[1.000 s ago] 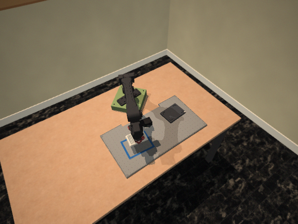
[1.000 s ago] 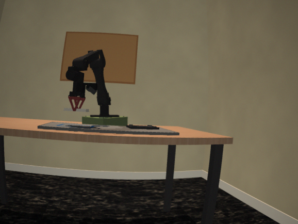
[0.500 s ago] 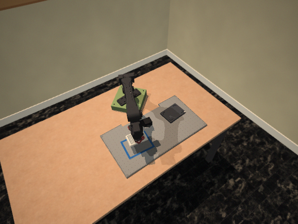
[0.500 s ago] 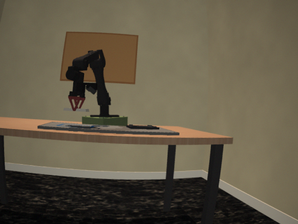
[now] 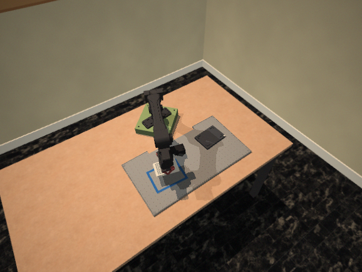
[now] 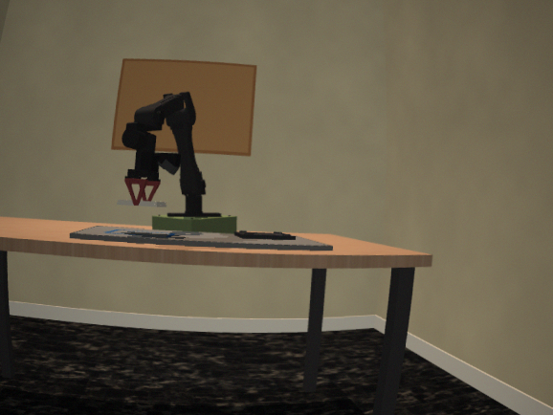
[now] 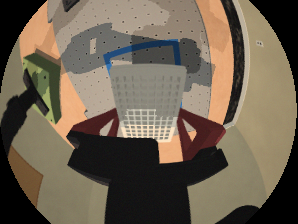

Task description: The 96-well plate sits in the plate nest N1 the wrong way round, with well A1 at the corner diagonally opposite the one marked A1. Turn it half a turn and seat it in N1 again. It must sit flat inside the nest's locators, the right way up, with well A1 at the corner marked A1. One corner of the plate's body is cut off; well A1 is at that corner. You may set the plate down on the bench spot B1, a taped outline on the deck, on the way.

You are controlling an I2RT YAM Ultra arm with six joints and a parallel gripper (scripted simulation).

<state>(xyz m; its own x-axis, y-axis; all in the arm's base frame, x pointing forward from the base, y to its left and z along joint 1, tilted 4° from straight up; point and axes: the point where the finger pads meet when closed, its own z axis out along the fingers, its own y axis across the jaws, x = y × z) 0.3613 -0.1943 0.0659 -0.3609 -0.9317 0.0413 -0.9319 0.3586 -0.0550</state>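
My gripper is now right at the white 96-well plate. Also, from my hand: black plate nest N1: 38 cm to the left, 8 cm below, 4 cm behind.
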